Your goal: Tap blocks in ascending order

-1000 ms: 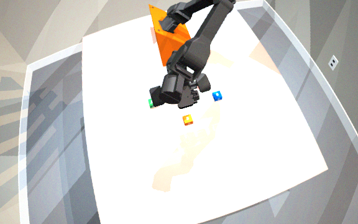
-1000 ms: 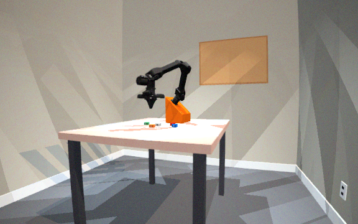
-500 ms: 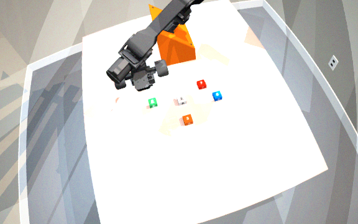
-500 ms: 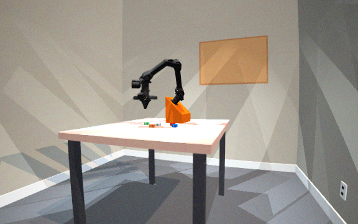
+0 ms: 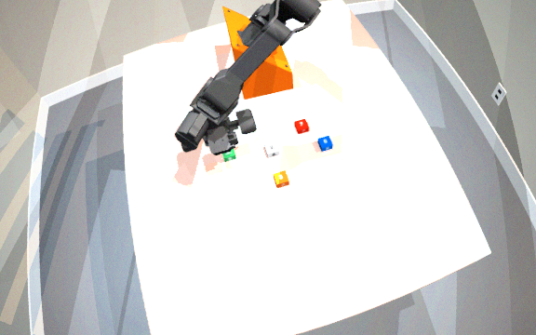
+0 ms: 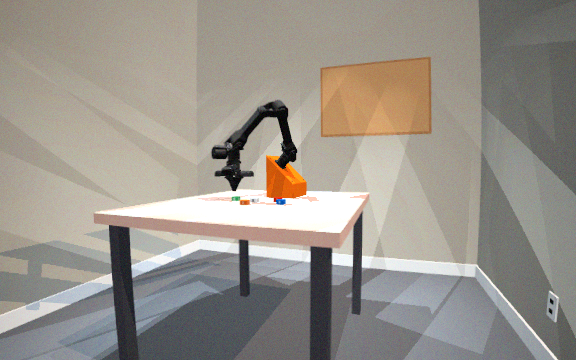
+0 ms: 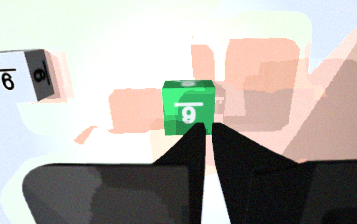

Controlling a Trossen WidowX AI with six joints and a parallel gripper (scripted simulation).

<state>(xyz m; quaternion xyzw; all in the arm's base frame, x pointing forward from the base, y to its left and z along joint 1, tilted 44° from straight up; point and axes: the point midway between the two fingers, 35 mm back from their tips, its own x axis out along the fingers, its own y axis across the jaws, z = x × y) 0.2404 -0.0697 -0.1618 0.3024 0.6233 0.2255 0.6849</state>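
Right now my gripper tip is 1 cm to the right of the green block and 3 cm above it. Also, from my gripper tip: red block: 22 cm to the left, 3 cm below; then white block: 3 cm ahead, 12 cm to the left, 3 cm below; then yellow-orange block: 13 cm ahead, 11 cm to the left, 3 cm below.
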